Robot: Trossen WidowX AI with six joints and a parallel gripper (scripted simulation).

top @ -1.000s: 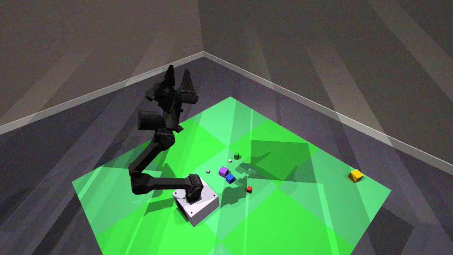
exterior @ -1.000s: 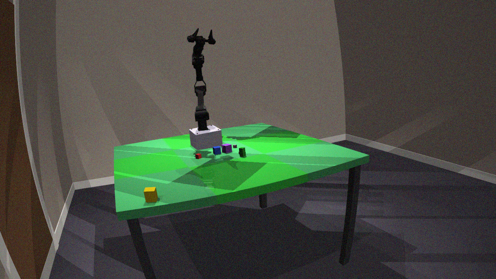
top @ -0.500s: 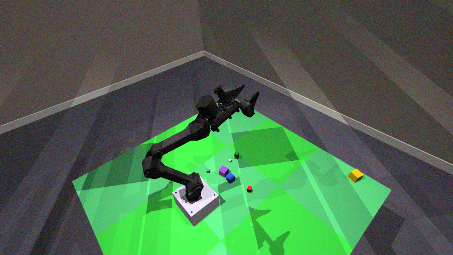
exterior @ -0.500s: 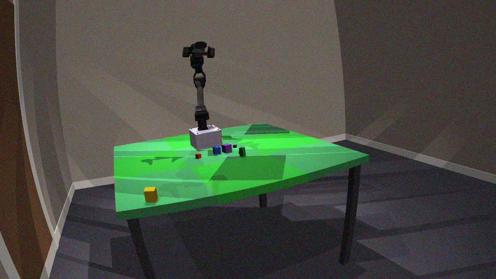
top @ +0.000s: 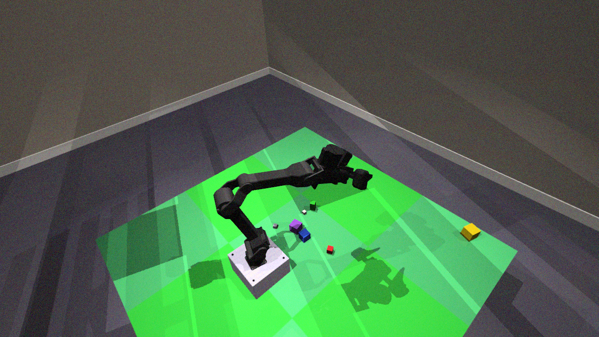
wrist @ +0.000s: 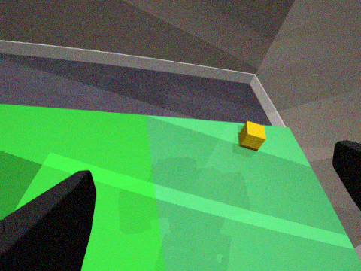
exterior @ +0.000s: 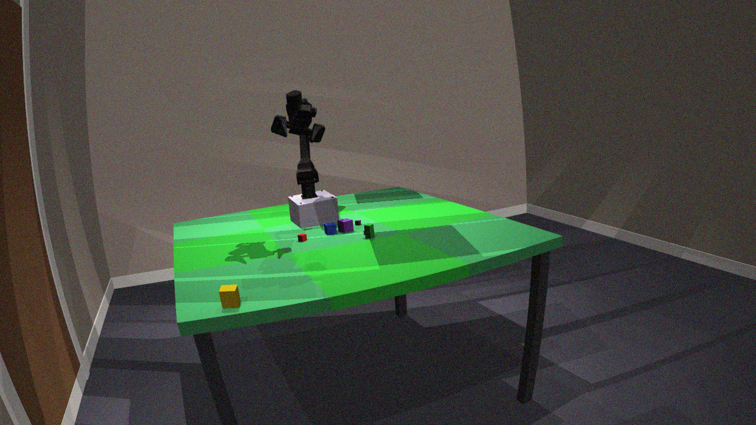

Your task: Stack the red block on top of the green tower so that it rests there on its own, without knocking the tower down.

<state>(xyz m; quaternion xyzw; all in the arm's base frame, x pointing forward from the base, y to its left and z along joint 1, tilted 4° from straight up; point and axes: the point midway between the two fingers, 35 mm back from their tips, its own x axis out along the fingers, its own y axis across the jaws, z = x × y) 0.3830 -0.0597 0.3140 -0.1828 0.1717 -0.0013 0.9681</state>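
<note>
Now: gripper tip 370 mm above the red block, 130 mm past it and 10 mm to the left of it. The rest, counted from my gripper tip: purple cube 360 mm below, 190 mm behind, 170 mm to the left; then blue cube 360 mm below, 190 mm behind, 110 mm to the left; then white cube 370 mm below, 230 mm to the left, 110 mm behind.
</note>
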